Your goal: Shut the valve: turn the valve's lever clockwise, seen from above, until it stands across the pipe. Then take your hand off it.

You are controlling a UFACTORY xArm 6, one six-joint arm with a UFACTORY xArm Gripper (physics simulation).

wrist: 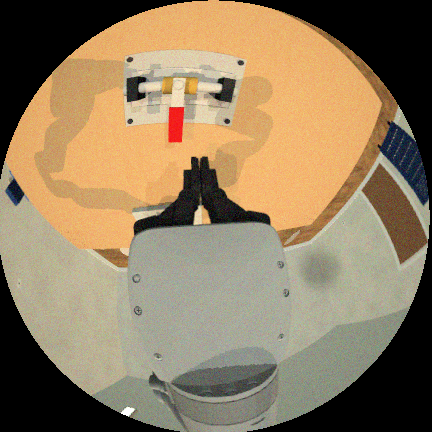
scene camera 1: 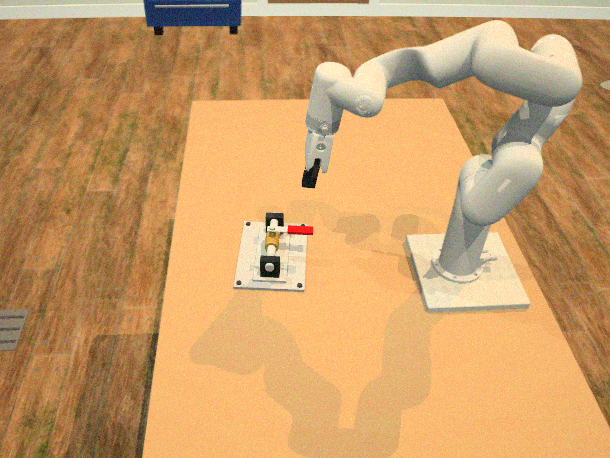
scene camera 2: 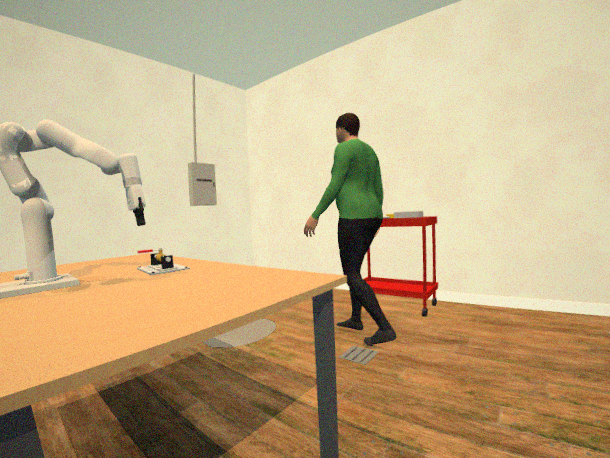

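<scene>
The valve's lever, with a red grip (scene camera 1: 300, 230) (scene camera 2: 145, 251) (wrist: 176, 124), stands across the pipe (scene camera 1: 271, 249) (wrist: 209, 87) and points toward the arm's base. The brass valve body (scene camera 1: 272, 241) (wrist: 190, 86) sits midway on the pipe, between two black end blocks. They stand on a white base plate (scene camera 1: 244, 263) (scene camera 2: 178, 268) (wrist: 185, 59) on the table. My gripper (scene camera 1: 309, 186) (scene camera 2: 141, 224) (wrist: 198, 166) is shut and empty. It hangs well above the table, higher than the lever and apart from it.
The table (scene camera 1: 350, 340) (scene camera 2: 200, 300) carries the arm's white mounting plate (scene camera 1: 475, 300) (scene camera 2: 45, 287) at the right in scene camera 1. A person in green (scene camera 2: 357, 180) stands beyond the table by a red cart (scene camera 2: 424, 265). A grey box (scene camera 2: 202, 184) hangs on the wall.
</scene>
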